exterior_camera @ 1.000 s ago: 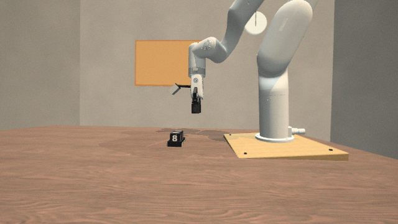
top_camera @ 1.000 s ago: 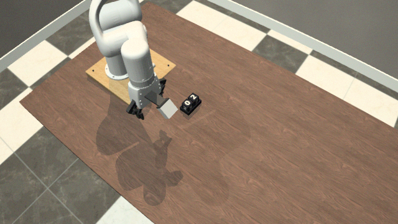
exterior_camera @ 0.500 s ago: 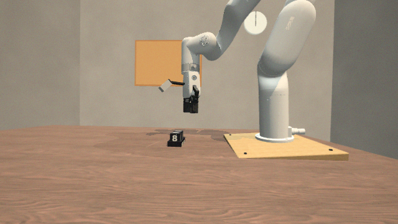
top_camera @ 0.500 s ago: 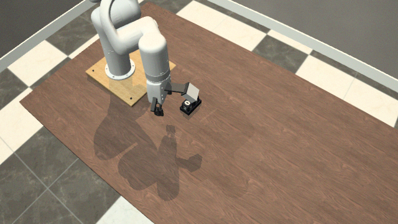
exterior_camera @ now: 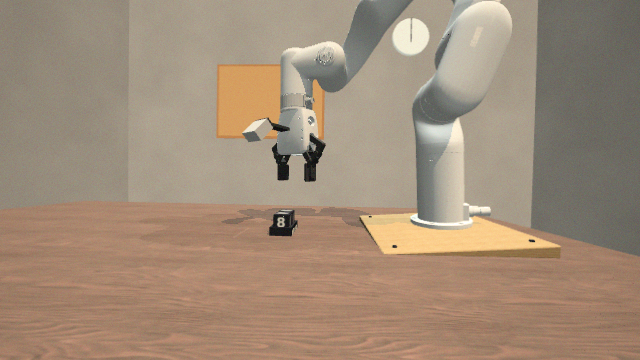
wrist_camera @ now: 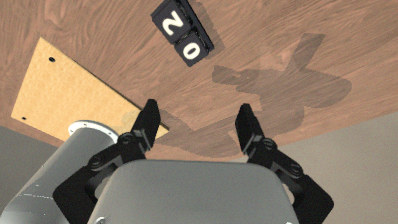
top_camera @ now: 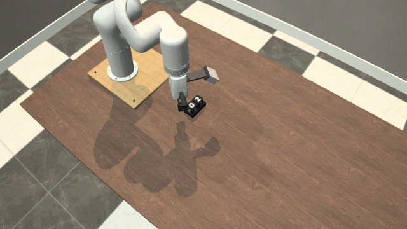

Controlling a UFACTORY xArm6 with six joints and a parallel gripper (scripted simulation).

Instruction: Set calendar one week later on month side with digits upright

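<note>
The black cube is 90 mm below my hand, 40 mm to the left of it and 10 mm ahead of it. From my hand the other things lie so: black tray 110 mm below, 60 mm to the left.
</note>
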